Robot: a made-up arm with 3 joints. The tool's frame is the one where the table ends. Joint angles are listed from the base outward.
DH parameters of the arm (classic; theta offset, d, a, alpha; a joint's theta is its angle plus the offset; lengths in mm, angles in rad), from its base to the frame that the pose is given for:
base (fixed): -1.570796 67.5 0 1.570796
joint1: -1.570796 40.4 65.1 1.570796
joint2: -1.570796 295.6 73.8 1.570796
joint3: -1.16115 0 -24.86 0
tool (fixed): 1.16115 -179.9 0 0
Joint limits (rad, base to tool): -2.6..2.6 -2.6..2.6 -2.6..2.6
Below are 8 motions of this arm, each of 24 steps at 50 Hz.
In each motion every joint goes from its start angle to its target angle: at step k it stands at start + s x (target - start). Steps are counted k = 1, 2, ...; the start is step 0. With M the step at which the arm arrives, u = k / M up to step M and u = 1 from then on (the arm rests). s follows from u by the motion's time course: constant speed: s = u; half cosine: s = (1 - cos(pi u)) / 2; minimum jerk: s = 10 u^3 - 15 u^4 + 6 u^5.
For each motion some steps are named. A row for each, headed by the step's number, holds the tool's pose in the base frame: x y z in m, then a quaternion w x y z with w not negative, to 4 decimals.
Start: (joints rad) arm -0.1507 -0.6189 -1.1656
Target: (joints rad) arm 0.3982 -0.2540 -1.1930
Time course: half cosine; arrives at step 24
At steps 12, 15, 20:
12: 0.1182 0.2876 -0.1594 0.8173 0.0700 -0.2132 -0.5307
15: 0.1092 0.2598 -0.1987 0.8221 0.0080 -0.2129 -0.5280
20: 0.0968 0.2177 -0.2425 0.8205 -0.0708 -0.2129 -0.5259

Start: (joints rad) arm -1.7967 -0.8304 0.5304
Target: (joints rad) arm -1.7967 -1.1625 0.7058
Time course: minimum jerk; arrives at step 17
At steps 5, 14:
5: 0.1324 0.0654 0.4003 0.6335 0.6070 -0.4503 -0.1660
14: 0.1448 0.0207 0.3870 0.6368 0.5013 -0.5427 -0.2204

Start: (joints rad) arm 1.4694 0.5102 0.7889
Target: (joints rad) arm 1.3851 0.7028 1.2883
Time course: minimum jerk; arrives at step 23
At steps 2, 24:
2: -0.0843 -0.2145 -0.2606 0.7279 -0.5259 0.4232 0.1205
24: -0.1192 -0.1761 -0.2631 0.7098 -0.3203 0.5718 0.2582

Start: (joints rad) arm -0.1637 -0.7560 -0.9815
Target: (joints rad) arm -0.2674 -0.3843 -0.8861
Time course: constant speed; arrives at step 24
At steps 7, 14, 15, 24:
7: 0.1372 0.3411 -0.0248 0.8242 0.2269 -0.2392 -0.4604
14: 0.1258 0.3483 -0.0329 0.8437 0.2147 -0.1887 -0.4544
15: 0.1240 0.3493 -0.0339 0.8463 0.2130 -0.1814 -0.4533
24: 0.1060 0.3592 -0.0414 0.8680 0.1994 -0.1149 -0.4401

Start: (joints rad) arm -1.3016 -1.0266 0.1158
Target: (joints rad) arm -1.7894 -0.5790 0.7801
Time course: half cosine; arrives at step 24
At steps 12, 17, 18, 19, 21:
12: 0.1272 0.1584 0.3755 0.7032 0.5644 -0.4155 -0.1196
17: 0.1118 0.1351 0.3943 0.6713 0.6018 -0.4314 -0.0324
18: 0.1090 0.1309 0.3973 0.6641 0.6075 -0.4354 -0.0185
19: 0.1066 0.1270 0.3999 0.6573 0.6123 -0.4392 -0.0064
21: 0.1028 0.1210 0.4037 0.6463 0.6195 -0.4455 0.0117

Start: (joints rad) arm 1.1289 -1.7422 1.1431
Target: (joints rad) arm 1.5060 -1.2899 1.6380
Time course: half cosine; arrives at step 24
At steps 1, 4, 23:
1: 0.1287 0.1383 -0.1945 0.2357 -0.6400 -0.3554 0.6391
4: 0.1308 0.1274 -0.1990 0.2285 -0.6487 -0.3281 0.6476
23: 0.1468 -0.0459 -0.2204 0.0986 -0.6938 0.0976 0.7067

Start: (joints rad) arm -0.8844 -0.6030 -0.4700
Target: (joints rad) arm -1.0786 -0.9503 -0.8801
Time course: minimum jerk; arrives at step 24
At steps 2, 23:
2: 0.1239 0.3346 0.2078 0.8089 0.4605 -0.1660 -0.3258
23: 0.1554 0.2388 0.3000 0.5904 0.5803 -0.1606 -0.5375

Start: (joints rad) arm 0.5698 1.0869 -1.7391
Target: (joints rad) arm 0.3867 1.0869 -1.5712
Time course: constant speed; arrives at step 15
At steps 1, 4, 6, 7, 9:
1: -0.1541 0.1315 -0.2920 0.4262 -0.5310 0.1437 -0.7181
4: -0.1542 0.1454 -0.2871 0.4478 -0.5204 0.1656 -0.7080
6: -0.1543 0.1545 -0.2836 0.4620 -0.5129 0.1800 -0.7008
7: -0.1543 0.1591 -0.2818 0.4690 -0.5090 0.1871 -0.6970
9: -0.1544 0.1681 -0.2779 0.4829 -0.5011 0.2012 -0.6894

